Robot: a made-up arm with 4 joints.
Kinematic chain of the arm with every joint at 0, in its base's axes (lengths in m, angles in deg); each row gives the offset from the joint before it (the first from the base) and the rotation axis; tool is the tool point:
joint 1: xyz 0 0 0.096 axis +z
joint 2: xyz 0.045 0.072 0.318 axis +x
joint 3: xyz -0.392 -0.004 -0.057 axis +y
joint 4: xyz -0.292 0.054 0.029 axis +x
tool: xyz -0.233 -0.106 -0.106
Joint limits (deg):
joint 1: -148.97..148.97
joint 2: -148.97..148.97
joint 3: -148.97..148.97
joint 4: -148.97..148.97
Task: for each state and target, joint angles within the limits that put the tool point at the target. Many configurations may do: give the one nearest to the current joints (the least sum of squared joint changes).
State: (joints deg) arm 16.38 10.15 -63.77 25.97
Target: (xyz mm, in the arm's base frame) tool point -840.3 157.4 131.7
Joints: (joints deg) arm 7.63 14.37 -18.49 72.59
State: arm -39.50 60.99 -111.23 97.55
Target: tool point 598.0 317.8 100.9
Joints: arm -90.38 42.12 -87.50 104.03
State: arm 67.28 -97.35 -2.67 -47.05
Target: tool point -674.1 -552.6 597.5
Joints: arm 43.29 -148.55 -21.49 -70.29
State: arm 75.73 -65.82 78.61 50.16
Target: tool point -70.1 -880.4 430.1
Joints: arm 97.90 -48.26 29.72 51.46
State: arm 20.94 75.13 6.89 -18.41
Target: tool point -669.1 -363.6 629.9
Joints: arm 19.03 25.85 44.11 -18.04
